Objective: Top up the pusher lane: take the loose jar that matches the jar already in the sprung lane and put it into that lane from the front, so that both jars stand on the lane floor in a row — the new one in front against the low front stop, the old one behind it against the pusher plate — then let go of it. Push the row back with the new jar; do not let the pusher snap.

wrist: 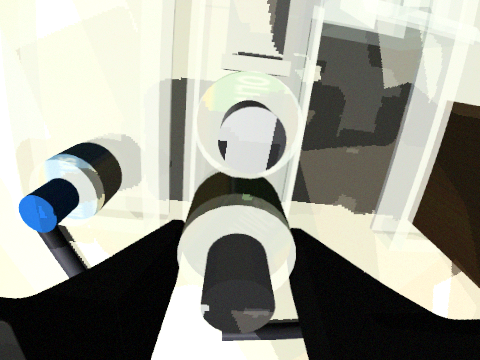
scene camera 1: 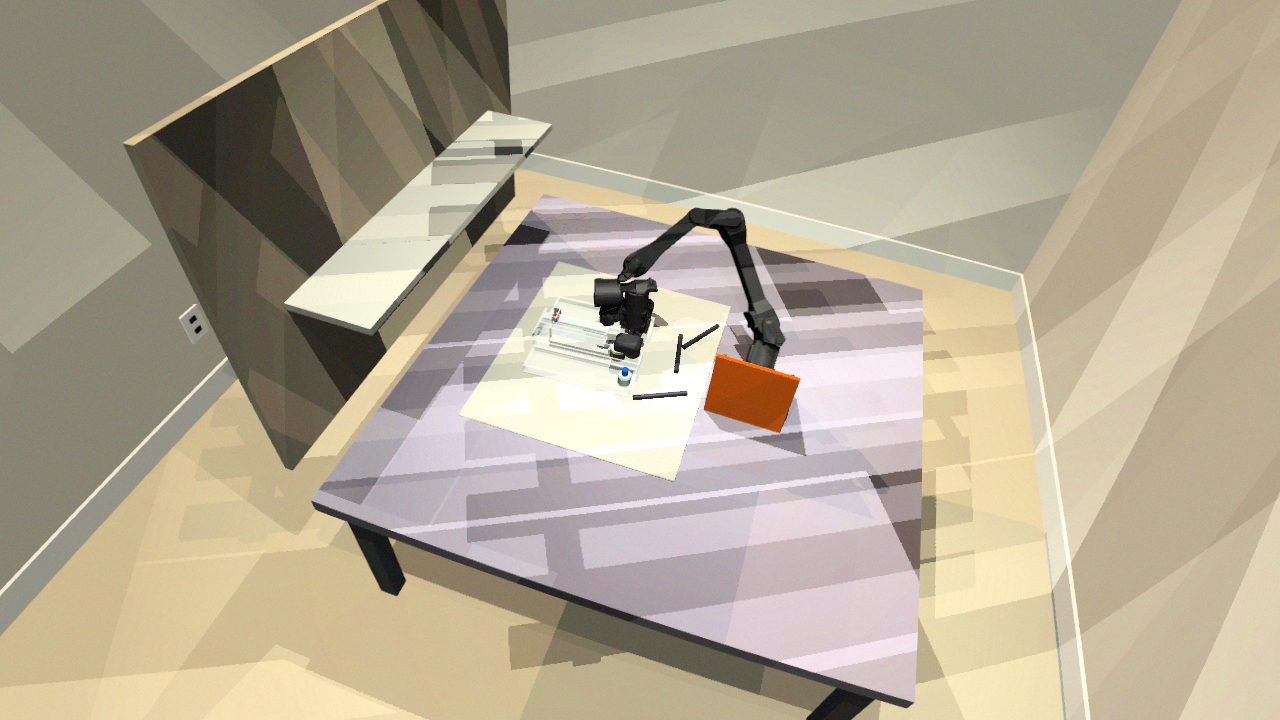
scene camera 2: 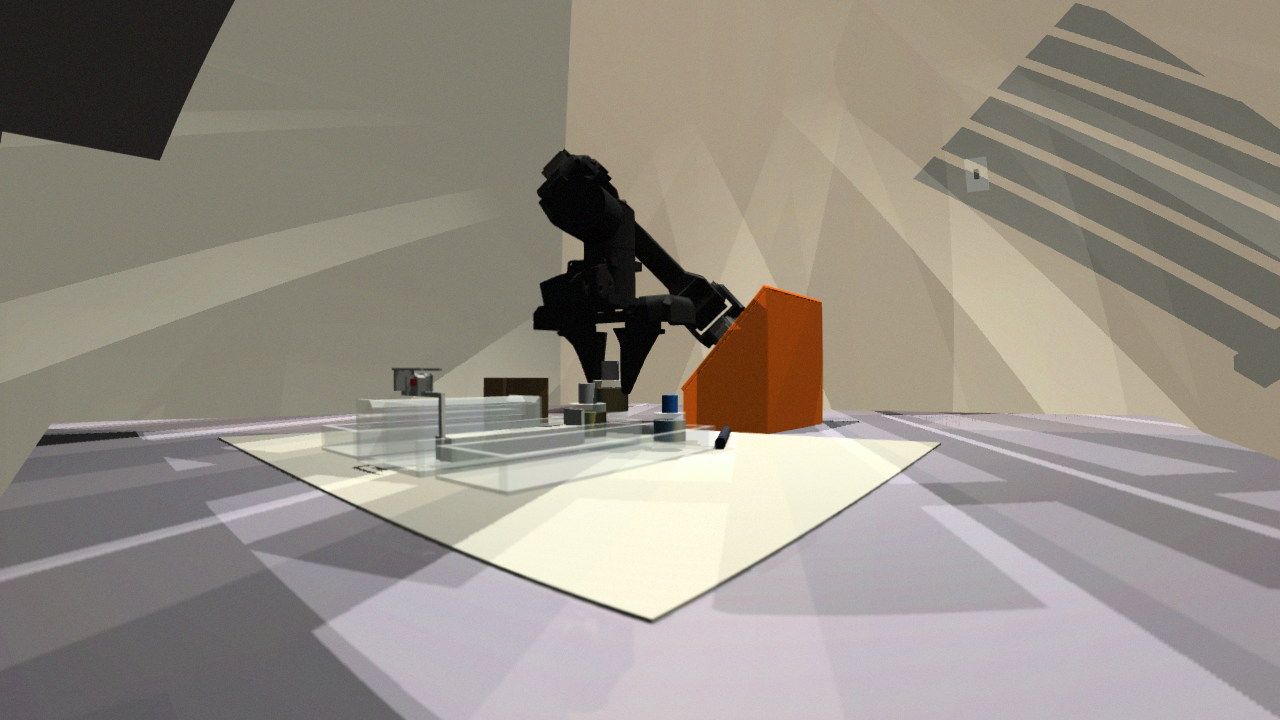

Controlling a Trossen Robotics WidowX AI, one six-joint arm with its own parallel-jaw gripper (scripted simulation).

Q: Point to a blue-lidded jar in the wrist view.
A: At 68, 189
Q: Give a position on a grey-lidded jar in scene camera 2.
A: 594, 413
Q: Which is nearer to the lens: the blue-lidded jar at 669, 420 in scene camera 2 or the brown box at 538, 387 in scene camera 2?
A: The blue-lidded jar.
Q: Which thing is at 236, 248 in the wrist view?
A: A grey-lidded jar.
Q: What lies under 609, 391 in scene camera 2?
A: A grey-lidded jar.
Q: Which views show my gripper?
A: The wrist view, scene camera 1 and scene camera 2: all of them.
